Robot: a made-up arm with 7 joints.
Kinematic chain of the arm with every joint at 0, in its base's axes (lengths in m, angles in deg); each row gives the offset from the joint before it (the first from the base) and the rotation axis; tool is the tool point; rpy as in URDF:
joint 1: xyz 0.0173 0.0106 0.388 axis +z
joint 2: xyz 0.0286 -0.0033 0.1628 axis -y
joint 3: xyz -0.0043 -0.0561 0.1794 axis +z
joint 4: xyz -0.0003 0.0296 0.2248 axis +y
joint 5: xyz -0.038 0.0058 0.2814 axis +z
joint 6: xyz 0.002 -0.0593 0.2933 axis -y
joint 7: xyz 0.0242 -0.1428 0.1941 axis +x
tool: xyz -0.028 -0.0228 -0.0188 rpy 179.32 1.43 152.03
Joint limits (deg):
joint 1: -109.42..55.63
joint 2: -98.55..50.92
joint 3: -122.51..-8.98
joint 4: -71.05..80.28
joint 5: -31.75..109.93
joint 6: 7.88..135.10
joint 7: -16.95..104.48
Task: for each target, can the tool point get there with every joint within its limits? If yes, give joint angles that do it. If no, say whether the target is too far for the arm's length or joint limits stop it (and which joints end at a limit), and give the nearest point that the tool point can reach.
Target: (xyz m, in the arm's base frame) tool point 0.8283 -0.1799 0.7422
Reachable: yes | joints 23.00 -57.41 -51.96 41.05 89.35 119.95 -6.20
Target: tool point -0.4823 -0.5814 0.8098
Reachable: yes | joints -94.54 -40.60 -29.26 68.62 42.47 122.29 68.40
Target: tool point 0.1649 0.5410 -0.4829
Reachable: no: joint limits stop it (at a limit: joint 1, joint 2, joint 3, joint 5, joint 6, joint 7) | nearest point 0.3797 0.3818 -0.2828 | short by 0.334 m
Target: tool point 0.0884 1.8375 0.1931
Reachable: no: too far | nearest point 0.1963 1.0983 0.3412 | short by 0.762 m
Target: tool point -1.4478 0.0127 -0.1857
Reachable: no: too far | nearest point -0.8471 -0.1708 0.1372 | short by 0.706 m
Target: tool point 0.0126 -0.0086 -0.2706
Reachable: no: joint limits stop it (at a limit: joint 2, joint 3, joint 4, joint 5, joint 6, joint 7) | nearest point -0.0477 -0.2549 -0.2679 | short by 0.254 m
